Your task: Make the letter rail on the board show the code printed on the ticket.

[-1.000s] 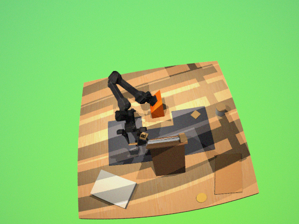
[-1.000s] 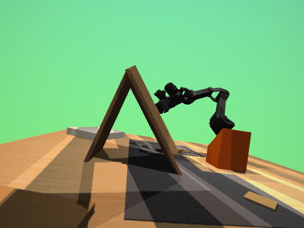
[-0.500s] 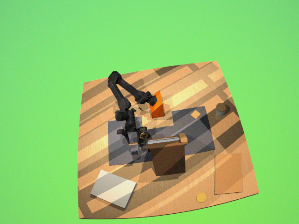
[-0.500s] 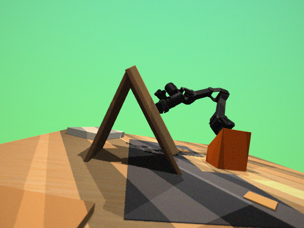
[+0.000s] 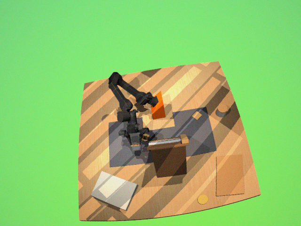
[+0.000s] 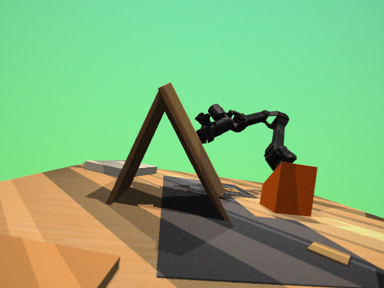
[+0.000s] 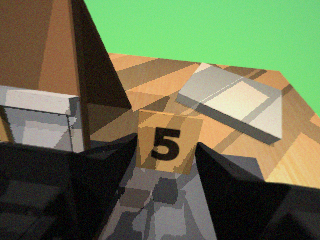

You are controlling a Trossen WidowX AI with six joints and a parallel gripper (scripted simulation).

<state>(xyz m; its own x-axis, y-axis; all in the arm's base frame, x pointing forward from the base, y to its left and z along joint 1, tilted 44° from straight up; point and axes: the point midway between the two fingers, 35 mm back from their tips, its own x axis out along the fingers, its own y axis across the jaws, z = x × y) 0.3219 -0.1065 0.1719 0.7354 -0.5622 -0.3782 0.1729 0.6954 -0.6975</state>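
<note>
My gripper tip is 21 cm to the right of the white ticket, 8 cm above it and 2 cm past it. From my gripper tip the other things lie so: dark mat: 17 cm to the left, 17 cm below, 14 cm behind; then flat tan slab: 55 cm to the left, 35 cm ahead, 17 cm below.
</note>
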